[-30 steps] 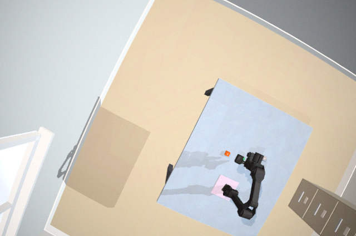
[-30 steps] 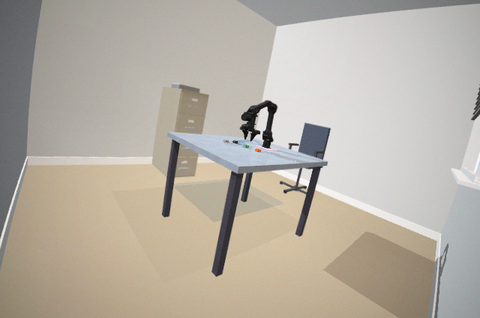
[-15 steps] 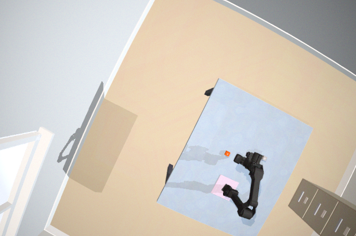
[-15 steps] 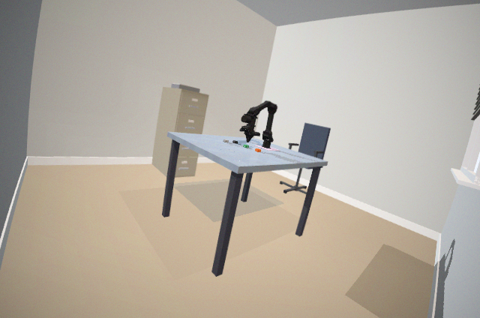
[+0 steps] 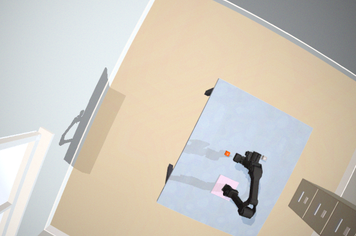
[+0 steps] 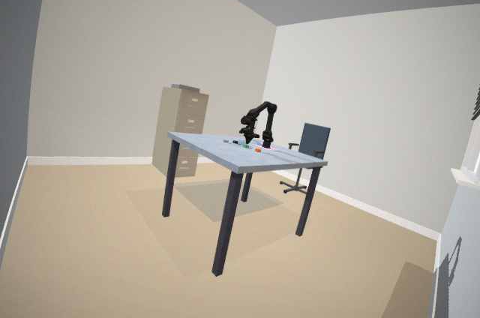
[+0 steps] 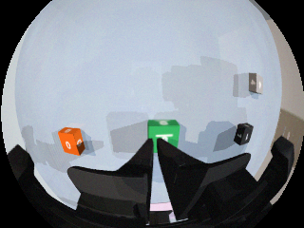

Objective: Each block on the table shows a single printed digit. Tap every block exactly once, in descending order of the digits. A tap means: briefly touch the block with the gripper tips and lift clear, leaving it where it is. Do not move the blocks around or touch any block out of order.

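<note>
My gripper tip is 1 cm to the left of the green block and 2 cm above it. The rest, counted from my gripper tip: grey block (11 cm ahead, 16 cm to the right, 2 cm below); then orange block (4 cm behind, 11 cm to the left, 2 cm below); then dark block (1 cm ahead, 16 cm to the right, 2 cm below).
</note>
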